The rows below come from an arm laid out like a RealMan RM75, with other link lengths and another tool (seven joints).
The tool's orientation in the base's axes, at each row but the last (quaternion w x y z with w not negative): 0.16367 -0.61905 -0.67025 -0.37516; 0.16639 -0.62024 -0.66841 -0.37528; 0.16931 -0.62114 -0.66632 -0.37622; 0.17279 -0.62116 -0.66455 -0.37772; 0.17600 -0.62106 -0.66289 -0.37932; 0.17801 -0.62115 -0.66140 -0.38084; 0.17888 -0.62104 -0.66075 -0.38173; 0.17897 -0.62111 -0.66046 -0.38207; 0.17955 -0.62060 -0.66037 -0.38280
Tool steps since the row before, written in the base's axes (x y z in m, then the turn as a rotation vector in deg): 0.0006 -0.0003 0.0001 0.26 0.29 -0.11; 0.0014 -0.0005 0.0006 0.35 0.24 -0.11; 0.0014 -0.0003 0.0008 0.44 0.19 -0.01; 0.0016 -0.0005 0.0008 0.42 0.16 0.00; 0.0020 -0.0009 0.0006 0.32 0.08 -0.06; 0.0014 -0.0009 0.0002 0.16 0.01 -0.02; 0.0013 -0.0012 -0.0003 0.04 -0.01 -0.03; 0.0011 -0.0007 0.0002 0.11 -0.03 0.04; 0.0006 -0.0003 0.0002 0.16 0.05 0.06
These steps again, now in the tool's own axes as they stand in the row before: -0.0003 0.0006 -0.0001 0.08 0.20 0.34; -0.0002 0.0015 -0.0004 0.03 0.29 0.33; 0.0001 0.0016 -0.0004 0.05 0.41 0.25; -0.0001 0.0018 -0.0005 0.04 0.39 0.22; -0.0005 0.0021 -0.0006 -0.04 0.28 0.17; -0.0007 0.0015 -0.0004 -0.03 0.15 0.06; -0.0012 0.0012 -0.0004 -0.03 0.03 0.02; -0.0005 0.0012 -0.0004 -0.01 0.12 -0.02; -0.0002 0.0006 -0.0002 0.05 0.17 0.04
